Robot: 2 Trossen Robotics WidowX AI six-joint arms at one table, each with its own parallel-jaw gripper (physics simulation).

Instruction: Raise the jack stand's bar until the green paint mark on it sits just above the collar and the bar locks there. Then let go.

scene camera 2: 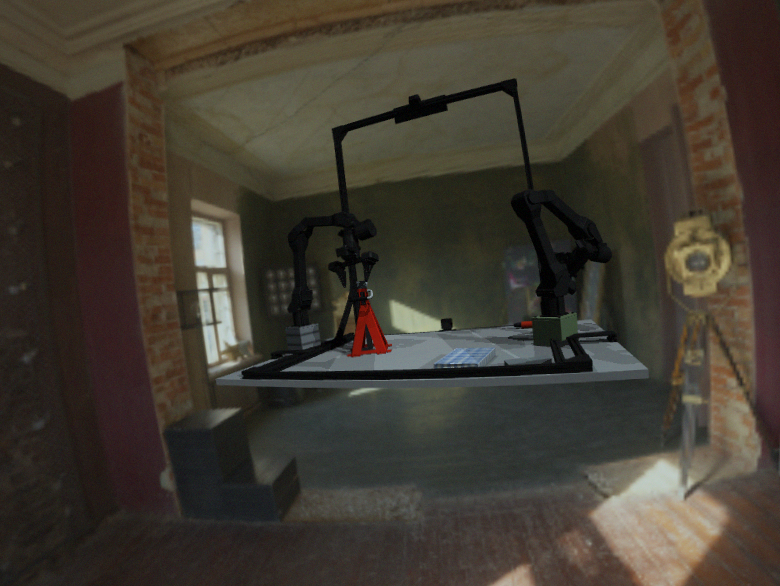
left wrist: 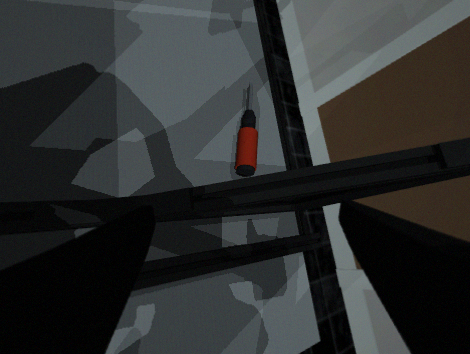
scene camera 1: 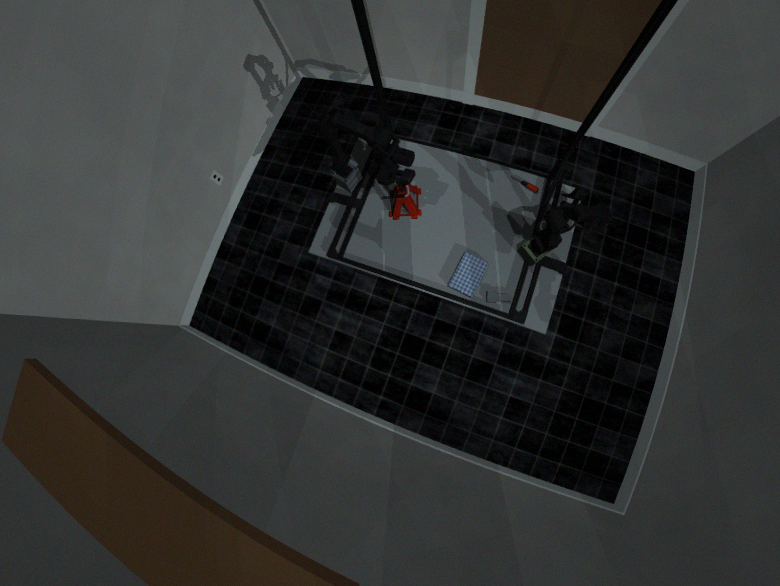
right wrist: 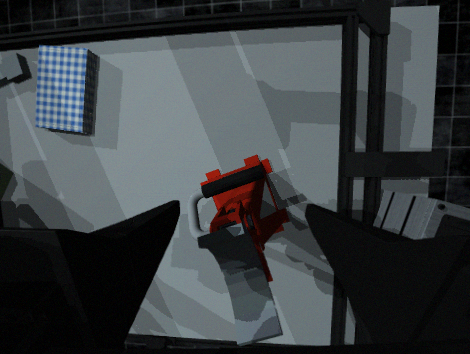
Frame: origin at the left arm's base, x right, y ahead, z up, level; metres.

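Seen in the pictures: left gripper, fingertip midpoint: [left wrist: 246, 212] [scene camera 1: 556, 203]; right gripper, fingertip midpoint: [scene camera 2: 355, 284] [scene camera 1: 394, 186] [right wrist: 244, 208]; left arm's base at its link origin: [scene camera 2: 554, 315] [scene camera 1: 537, 247]; right arm's base at its link origin: [scene camera 2: 301, 325] [scene camera 1: 344, 171].
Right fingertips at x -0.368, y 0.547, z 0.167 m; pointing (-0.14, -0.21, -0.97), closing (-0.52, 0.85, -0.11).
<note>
Pixels of each thing's top centre, then the offset from my right fingertips to it. "spot": a spot on its surface instead.
- pale grey loop handle at a spot on its surface: [right wrist: 194, 216] [scene camera 2: 370, 292] spot: dx +0.042, dy -0.029, dz -0.036 m
- black cylinder at a spot on its surface: [right wrist: 232, 181] spot: dx -0.005, dy -0.018, dz -0.046 m
- blue-checked box at its top centre: [scene camera 2: 466, 355] [right wrist: 59, 88] [scene camera 1: 468, 274] dx +0.062, dy -0.453, dz -0.228 m
- red-handled screwdriver at its top centre: [left wrist: 254, 119] [scene camera 2: 518, 321] [scene camera 1: 525, 182] dx +0.576, dy -0.259, dz -0.227 m
The red jack stand [scene camera 1: 406, 209] [scene camera 2: 370, 337] [right wrist: 245, 186] stands upright at the left of the table. Its grey bar [right wrist: 252, 300] rises through the top toward the right wrist camera. A pale grey loop handle [scene camera 2: 370, 293] [right wrist: 194, 216] and a black cylinder [right wrist: 232, 181] show at the stand. The green mark does not show, and the bar's locking cannot be told. My right gripper [scene camera 2: 354, 279] [right wrist: 244, 208] is open and empty above the stand, its fingers apart on either side of it in the right wrist view. My left gripper [left wrist: 246, 212] is open and empty, far from the stand.
A blue-checked box [scene camera 1: 468, 274] [scene camera 2: 465, 357] [right wrist: 61, 87] lies toward the table's front. A red-handled screwdriver [scene camera 1: 530, 186] [left wrist: 247, 149] lies at the back right. A green block [scene camera 2: 553, 329] and a grey block [scene camera 2: 302, 336] sit under the arms. Dark frame rails border the table.
</note>
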